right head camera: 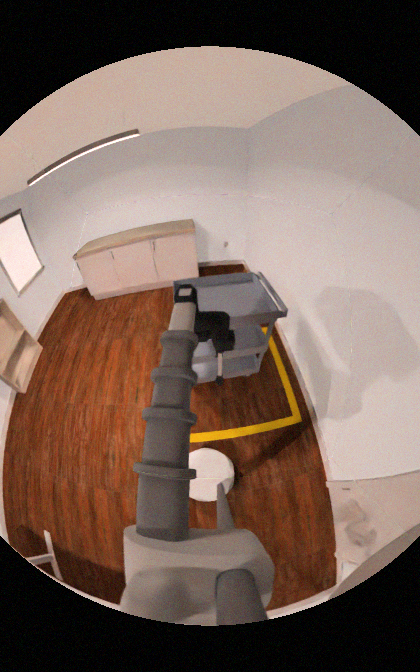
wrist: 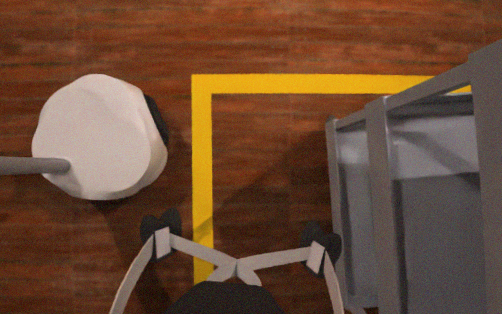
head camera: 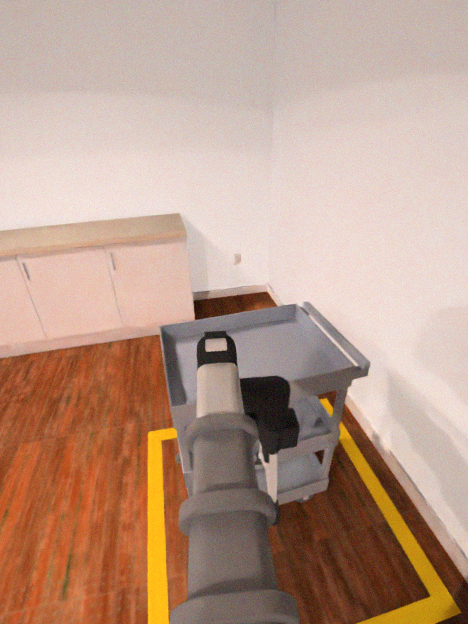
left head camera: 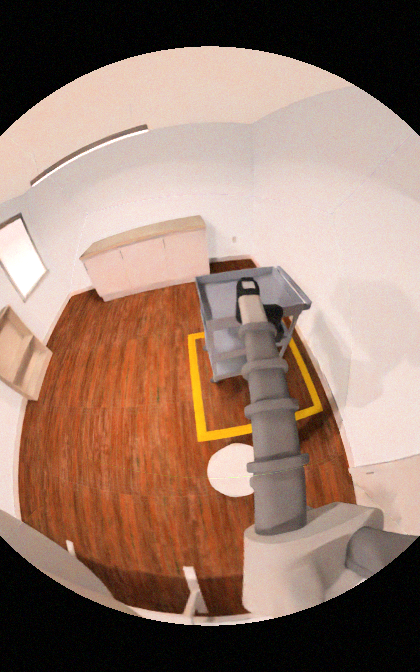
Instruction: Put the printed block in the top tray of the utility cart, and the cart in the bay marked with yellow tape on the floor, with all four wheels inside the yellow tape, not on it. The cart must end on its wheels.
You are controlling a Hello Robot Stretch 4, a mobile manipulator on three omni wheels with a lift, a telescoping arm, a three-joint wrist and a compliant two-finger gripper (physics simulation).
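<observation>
The grey utility cart (head camera: 322,385) (left head camera: 220,322) (right head camera: 255,321) (wrist: 382,150) stands upright at the far end of the bay marked with yellow tape (head camera: 156,504) (left head camera: 197,390) (right head camera: 285,375) (wrist: 202,160). The cart hides part of the far tape line. The near wheels that show are inside the tape; I cannot tell for all the far ones. My gripper (wrist: 241,232) is open, pointing down at the cart's near side; its right finger in the wrist view is close beside the cart, contact unclear. The arm covers part of the top tray. The printed block does not show.
The robot's round white base (left head camera: 232,470) (right head camera: 212,475) (wrist: 95,137) is just outside the near tape. A wall runs close along the bay's right side. A low white cabinet (head camera: 70,292) (left head camera: 150,265) (right head camera: 135,265) stands behind left. A wooden shelf (left head camera: 40,367) is at far left.
</observation>
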